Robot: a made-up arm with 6 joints. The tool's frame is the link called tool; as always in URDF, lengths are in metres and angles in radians. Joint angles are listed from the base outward.
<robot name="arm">
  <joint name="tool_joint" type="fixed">
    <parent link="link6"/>
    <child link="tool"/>
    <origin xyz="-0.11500 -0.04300 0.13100" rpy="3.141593 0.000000 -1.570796"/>
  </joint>
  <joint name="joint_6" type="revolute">
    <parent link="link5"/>
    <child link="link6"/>
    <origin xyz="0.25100 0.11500 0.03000" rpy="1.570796 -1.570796 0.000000"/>
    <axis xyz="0 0 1"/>
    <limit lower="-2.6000" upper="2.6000"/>
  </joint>
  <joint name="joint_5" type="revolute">
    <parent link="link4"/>
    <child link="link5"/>
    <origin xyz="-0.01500 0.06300 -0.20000" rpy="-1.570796 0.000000 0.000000"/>
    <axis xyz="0 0 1"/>
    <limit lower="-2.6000" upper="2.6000"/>
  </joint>
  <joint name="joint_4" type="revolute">
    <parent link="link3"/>
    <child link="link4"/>
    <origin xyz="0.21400 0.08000 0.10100" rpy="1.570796 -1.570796 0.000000"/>
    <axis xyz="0 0 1"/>
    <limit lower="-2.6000" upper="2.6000"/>
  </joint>
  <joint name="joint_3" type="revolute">
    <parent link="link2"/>
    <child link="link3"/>
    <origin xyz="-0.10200 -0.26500 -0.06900" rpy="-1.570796 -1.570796 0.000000"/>
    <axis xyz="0 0 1"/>
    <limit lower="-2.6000" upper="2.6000"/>
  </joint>
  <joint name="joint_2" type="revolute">
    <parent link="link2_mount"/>
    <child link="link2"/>
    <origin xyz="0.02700 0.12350 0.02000" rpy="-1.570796 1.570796 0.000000"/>
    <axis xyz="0 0 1"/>
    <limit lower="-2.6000" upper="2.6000"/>
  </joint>
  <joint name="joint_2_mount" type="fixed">
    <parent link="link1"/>
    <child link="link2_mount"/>
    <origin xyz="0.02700 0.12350 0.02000"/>
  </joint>
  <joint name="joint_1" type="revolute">
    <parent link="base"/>
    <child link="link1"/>
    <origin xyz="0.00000 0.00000 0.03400" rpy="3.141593 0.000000 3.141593"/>
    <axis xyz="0 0 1"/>
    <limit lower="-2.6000" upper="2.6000"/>
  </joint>
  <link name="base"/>
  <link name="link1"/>
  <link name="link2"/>
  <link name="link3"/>
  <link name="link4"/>
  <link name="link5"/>
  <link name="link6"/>
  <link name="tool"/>
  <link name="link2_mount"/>
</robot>
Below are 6 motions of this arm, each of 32 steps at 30 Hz.
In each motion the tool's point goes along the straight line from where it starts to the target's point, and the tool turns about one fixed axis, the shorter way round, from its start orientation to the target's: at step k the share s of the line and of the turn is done. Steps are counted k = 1, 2, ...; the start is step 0. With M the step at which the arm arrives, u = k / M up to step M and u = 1 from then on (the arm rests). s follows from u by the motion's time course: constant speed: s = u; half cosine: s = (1 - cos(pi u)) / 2; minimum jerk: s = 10 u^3 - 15 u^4 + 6 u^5.
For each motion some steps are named. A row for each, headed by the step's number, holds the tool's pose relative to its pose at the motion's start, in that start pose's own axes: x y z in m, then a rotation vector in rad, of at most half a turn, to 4 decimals.
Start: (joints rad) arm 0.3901 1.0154 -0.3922 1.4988 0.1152 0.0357
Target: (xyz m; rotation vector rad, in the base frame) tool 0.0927 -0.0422 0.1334 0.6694 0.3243 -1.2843
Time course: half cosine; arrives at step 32
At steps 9, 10, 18, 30, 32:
9: 0.0385 0.0144 -0.0199 0.2310 0.1343 0.1085
10: 0.0469 0.0175 -0.0241 0.2808 0.1633 0.1319
18: 0.1260 0.0470 -0.0649 0.7552 0.4392 0.3546
30: 0.2088 0.0779 -0.1076 1.2517 0.7279 0.5877
32: 0.2109 0.0786 -0.1086 1.2639 0.7349 0.5934

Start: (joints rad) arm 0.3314 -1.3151 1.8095 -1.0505 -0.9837 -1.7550
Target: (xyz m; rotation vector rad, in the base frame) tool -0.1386 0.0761 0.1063 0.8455 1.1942 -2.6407
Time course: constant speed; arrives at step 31
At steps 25, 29, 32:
25: -0.1137 -0.0800 0.0474 -0.2002 -0.1286 -0.2685
29: -0.1319 -0.0928 0.0550 -0.2322 -0.1492 -0.3115
32: -0.1410 -0.0992 0.0588 -0.2482 -0.1595 -0.3329

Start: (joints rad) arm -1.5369 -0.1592 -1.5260 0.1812 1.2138 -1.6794
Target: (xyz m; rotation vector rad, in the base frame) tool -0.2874 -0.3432 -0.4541 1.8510 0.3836 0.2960
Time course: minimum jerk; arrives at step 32
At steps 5, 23, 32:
5: 0.0044 0.0110 0.0040 -0.0183 0.0178 0.0386
23: 0.1284 0.3191 0.1152 -0.5307 0.5153 1.1158
32: 0.1492 0.3707 0.1338 -0.6165 0.5986 1.2962

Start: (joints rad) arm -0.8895 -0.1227 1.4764 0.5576 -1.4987 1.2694
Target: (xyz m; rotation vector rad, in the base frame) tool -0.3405 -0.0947 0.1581 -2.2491 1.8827 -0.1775
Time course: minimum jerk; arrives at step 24
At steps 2, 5, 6, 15, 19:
2: -0.0008 -0.0003 -0.0004 -0.0016 0.0048 -0.0057
5: -0.0107 -0.0034 -0.0047 -0.0203 0.0605 -0.0724
6: -0.0172 -0.0055 -0.0075 -0.0326 0.0971 -0.1161
15: -0.1205 -0.0386 -0.0526 -0.2284 0.6802 -0.8128
19: -0.1555 -0.0498 -0.0678 -0.2948 0.8779 -1.0490

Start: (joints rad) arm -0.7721 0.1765 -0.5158 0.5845 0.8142 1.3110
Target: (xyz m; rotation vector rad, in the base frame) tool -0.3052 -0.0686 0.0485 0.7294 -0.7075 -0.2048
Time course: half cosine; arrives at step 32
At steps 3, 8, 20, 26, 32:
3: 0.0011 -0.0096 -0.0044 0.0101 0.0115 0.0047
8: 0.0072 -0.0656 -0.0296 0.0690 0.0781 0.0319
20: 0.0341 -0.3097 -0.1399 0.3256 0.3685 0.1507
26: 0.0451 -0.4102 -0.1852 0.4312 0.4881 0.1996
32: 0.0493 -0.4479 -0.2023 0.4709 0.5330 0.2180

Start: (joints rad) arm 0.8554 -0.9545 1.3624 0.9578 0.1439 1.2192
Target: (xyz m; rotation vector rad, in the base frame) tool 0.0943 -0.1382 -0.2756 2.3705 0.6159 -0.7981
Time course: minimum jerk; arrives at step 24
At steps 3, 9, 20, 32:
3: 0.0022 0.0001 -0.0029 -0.0031 0.0160 -0.0012
9: 0.0376 0.0019 -0.0502 -0.0530 0.2739 -0.0210
20: 0.1319 0.0066 -0.1760 -0.1857 0.9600 -0.0735
32: 0.1367 0.0068 -0.1824 -0.1926 0.9954 -0.0762

